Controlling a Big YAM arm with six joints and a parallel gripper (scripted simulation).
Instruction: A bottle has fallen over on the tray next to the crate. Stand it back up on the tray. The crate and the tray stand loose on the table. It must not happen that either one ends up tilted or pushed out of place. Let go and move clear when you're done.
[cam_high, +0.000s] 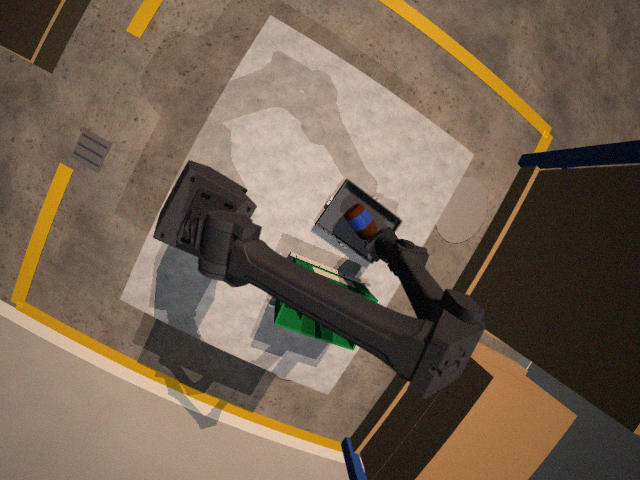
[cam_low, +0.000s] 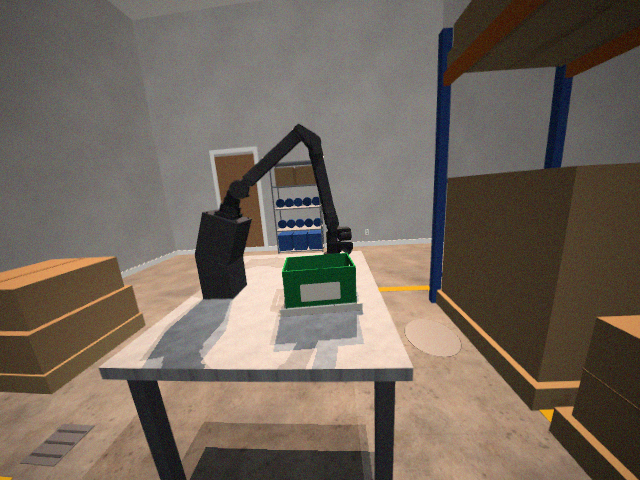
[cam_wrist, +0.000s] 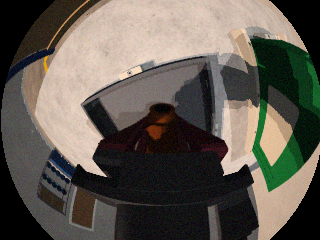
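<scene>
The brown bottle lies 5 cm behind my hand and 2 cm to the left of it. Round my hand: green crate 7 cm behind, 26 cm to the right, 4 cm above; then grey tray 6 cm behind, 3 cm to the left, 4 cm below.
</scene>
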